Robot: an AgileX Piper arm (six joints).
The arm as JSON. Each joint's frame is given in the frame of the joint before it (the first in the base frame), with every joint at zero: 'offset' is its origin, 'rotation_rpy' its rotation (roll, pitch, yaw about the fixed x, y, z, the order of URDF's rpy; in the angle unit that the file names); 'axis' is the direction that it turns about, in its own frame. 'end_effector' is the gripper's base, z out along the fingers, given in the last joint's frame.
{
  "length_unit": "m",
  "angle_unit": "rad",
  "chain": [
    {
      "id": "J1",
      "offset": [
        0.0,
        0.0,
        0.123
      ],
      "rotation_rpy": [
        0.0,
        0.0,
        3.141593
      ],
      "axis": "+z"
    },
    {
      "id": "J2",
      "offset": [
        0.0,
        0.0,
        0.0
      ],
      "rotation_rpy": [
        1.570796,
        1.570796,
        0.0
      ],
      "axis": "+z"
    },
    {
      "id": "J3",
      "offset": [
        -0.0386,
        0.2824,
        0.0
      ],
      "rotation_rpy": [
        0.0,
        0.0,
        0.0
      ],
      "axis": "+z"
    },
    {
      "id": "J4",
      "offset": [
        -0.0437,
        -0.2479,
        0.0
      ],
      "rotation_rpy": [
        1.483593,
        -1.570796,
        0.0
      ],
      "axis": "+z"
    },
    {
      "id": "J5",
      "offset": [
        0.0,
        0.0,
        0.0
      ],
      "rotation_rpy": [
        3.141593,
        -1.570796,
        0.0
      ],
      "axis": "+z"
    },
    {
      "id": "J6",
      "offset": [
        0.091,
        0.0,
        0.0
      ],
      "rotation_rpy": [
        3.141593,
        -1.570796,
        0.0
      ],
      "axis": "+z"
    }
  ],
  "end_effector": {
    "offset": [
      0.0,
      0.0,
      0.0
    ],
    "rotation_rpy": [
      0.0,
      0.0,
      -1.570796
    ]
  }
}
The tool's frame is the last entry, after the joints.
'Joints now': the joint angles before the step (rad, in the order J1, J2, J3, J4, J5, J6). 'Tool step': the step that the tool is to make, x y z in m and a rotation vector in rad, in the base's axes. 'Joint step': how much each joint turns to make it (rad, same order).
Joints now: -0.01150, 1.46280, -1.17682, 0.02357, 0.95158, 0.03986
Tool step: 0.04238, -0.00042, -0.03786, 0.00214, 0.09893, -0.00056
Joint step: 0.00000, 0.19630, -0.08514, 0.00111, -0.01222, 0.00000
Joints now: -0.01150, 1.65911, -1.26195, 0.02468, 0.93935, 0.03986
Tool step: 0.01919, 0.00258, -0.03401, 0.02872, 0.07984, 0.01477
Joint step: 0.00000, 0.11866, -0.02540, 0.03874, -0.01204, -0.02998
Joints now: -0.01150, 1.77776, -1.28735, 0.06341, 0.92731, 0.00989
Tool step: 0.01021, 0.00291, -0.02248, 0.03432, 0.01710, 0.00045
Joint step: 0.00001, 0.06545, 0.00000, 0.04562, -0.04650, -0.02402
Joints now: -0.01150, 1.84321, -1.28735, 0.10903, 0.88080, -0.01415
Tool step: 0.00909, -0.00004, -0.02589, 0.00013, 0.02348, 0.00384
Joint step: 0.00001, 0.07215, 0.00002, 0.00556, -0.04802, -0.01151
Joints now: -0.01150, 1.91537, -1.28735, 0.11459, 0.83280, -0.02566
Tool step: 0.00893, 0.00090, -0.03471, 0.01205, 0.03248, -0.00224
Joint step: 0.00000, 0.09410, -0.00003, 0.02285, -0.06039, -0.01710
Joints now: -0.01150, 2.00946, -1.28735, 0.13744, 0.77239, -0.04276
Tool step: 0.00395, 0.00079, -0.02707, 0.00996, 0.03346, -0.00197
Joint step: 0.00001, 0.07191, -0.00074, 0.01923, -0.03655, -0.01440
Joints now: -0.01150, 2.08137, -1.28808, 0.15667, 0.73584, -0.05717
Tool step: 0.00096, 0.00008, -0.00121, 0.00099, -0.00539, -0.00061
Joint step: 0.00001, 0.00397, -0.00103, 0.00290, -0.00819, -0.00227
